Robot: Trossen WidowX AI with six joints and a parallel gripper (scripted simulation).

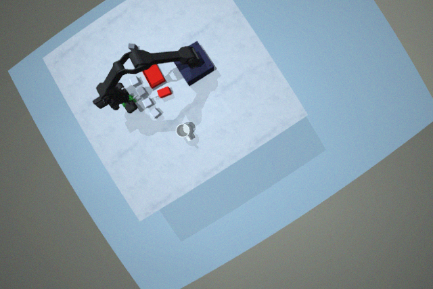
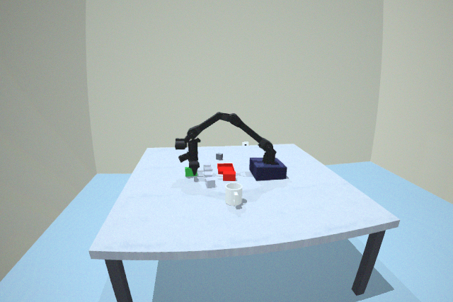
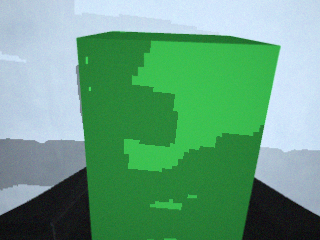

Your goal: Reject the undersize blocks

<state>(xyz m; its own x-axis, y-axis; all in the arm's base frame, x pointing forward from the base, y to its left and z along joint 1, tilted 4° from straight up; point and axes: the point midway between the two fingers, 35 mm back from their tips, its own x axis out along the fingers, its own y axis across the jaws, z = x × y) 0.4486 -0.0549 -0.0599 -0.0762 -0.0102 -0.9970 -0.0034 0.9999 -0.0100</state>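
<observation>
The green GO gauge lies 1 cm behind my gripper tip and 2 cm above it. Also, from my gripper tip: red reject tray (20 cm behind, 5 cm to the right); then red block (17 cm behind, 8 cm to the left, 1 cm above); then grey cube (20 cm behind, 28 cm to the right, 1 cm above).
</observation>
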